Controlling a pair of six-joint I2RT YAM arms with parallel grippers.
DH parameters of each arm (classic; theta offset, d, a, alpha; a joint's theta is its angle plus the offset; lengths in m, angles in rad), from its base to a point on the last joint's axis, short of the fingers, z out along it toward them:
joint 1: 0 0.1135 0.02 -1.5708
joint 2: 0 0 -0.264 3.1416
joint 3: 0.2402 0 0.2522 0
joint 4: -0.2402 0 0.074 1.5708
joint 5: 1.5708 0 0 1.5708
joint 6: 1.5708 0.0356 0 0
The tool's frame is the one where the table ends.
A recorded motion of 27 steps. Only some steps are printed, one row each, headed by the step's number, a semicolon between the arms.
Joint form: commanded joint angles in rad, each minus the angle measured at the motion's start. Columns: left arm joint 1, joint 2, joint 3, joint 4, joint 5, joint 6; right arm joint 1, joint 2, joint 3, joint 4, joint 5, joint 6.
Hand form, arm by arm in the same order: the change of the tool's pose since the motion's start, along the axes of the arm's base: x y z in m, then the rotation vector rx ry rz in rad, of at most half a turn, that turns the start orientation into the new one. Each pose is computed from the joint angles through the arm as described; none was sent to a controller.
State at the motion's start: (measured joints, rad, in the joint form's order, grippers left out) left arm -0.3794 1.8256 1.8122 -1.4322 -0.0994 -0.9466; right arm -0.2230 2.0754 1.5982 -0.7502 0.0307 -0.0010
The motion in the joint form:
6: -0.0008 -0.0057 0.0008 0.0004 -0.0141 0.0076; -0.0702 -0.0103 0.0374 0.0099 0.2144 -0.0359
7: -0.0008 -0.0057 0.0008 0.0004 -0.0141 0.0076; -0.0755 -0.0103 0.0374 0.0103 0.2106 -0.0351
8: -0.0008 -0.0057 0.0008 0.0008 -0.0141 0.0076; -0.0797 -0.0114 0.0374 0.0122 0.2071 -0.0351
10: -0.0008 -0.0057 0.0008 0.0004 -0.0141 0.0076; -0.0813 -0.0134 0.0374 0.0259 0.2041 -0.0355
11: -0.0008 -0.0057 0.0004 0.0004 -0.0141 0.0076; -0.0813 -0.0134 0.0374 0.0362 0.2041 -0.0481
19: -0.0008 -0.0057 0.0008 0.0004 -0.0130 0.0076; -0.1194 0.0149 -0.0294 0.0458 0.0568 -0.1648
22: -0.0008 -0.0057 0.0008 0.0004 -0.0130 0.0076; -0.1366 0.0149 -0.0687 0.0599 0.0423 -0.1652
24: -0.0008 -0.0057 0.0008 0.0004 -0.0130 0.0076; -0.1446 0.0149 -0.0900 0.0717 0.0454 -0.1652
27: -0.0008 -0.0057 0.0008 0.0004 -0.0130 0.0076; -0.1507 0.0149 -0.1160 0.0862 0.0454 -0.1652
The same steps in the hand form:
6: -0.0009 0.0006 0.0021 0.0116 -0.0112 -0.0065; -0.0046 -0.0380 0.0163 -0.2191 0.0036 -0.1147
7: -0.0009 0.0006 0.0021 0.0116 -0.0112 -0.0065; -0.0052 -0.0401 0.0163 -0.2156 0.0026 -0.1194
8: -0.0009 0.0006 0.0021 0.0115 -0.0116 -0.0065; -0.0056 -0.0417 0.0168 -0.2132 -0.0007 -0.1226
10: -0.0009 0.0006 0.0021 0.0116 -0.0112 -0.0065; -0.0047 -0.0426 0.0182 -0.2144 -0.0165 -0.1243
11: -0.0009 0.0006 0.0020 0.0118 -0.0108 -0.0065; -0.0037 -0.0430 0.0187 -0.2209 -0.0236 -0.1137
19: -0.0009 0.0006 0.0021 0.0106 -0.0108 -0.0066; -0.0145 -0.0513 -0.0126 -0.1022 0.0383 0.0165
22: -0.0009 0.0006 0.0021 0.0106 -0.0108 -0.0066; -0.0221 -0.0558 -0.0230 -0.0804 0.0577 0.0058
24: -0.0009 0.0006 0.0021 0.0106 -0.0108 -0.0066; -0.0259 -0.0581 -0.0284 -0.0794 0.0680 -0.0028
27: -0.0009 0.0006 0.0021 0.0106 -0.0108 -0.0066; -0.0301 -0.0592 -0.0349 -0.0751 0.0789 -0.0083

